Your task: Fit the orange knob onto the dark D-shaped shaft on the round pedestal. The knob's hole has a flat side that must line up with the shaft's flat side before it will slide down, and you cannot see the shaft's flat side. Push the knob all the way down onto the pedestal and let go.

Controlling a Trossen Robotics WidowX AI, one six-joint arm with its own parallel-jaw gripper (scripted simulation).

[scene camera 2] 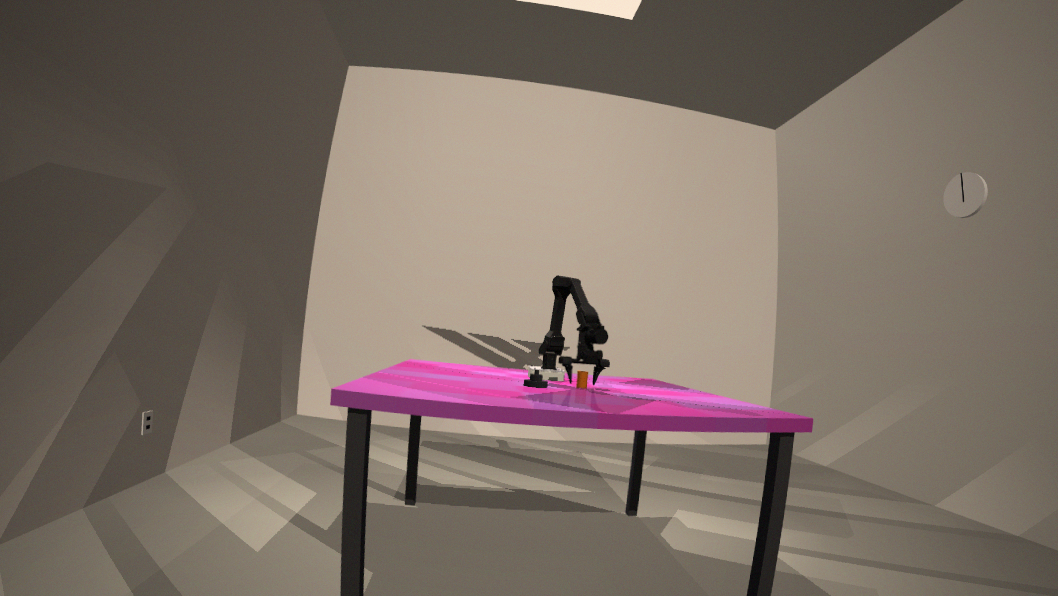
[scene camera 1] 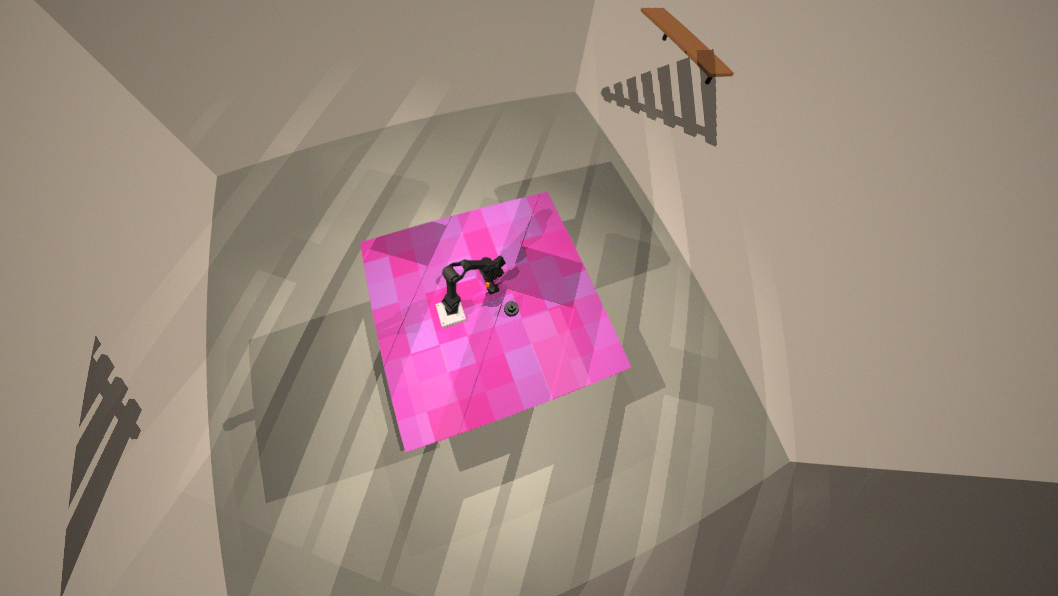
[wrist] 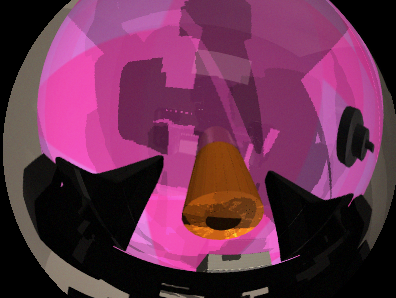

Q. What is my gripper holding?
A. Nothing.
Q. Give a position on a short shaft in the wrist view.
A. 353,141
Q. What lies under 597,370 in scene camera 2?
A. My gripper.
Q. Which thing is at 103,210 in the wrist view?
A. My gripper.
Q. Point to an orange knob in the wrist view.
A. At 222,202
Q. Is my gripper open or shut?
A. Open.
